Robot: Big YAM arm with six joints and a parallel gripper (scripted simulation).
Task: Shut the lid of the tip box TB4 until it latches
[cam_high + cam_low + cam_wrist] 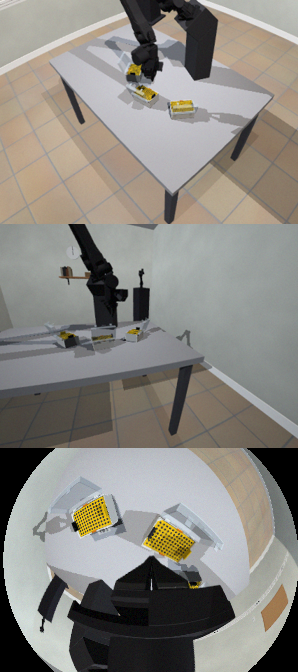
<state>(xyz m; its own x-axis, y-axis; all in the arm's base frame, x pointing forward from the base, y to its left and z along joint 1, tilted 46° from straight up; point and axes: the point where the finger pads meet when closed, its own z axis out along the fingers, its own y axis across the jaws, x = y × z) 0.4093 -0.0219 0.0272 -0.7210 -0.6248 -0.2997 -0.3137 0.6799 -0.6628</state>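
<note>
Now: the lid 8 cm below my hand, 6 cm to the right of it and 5 cm ahead of it.
</note>
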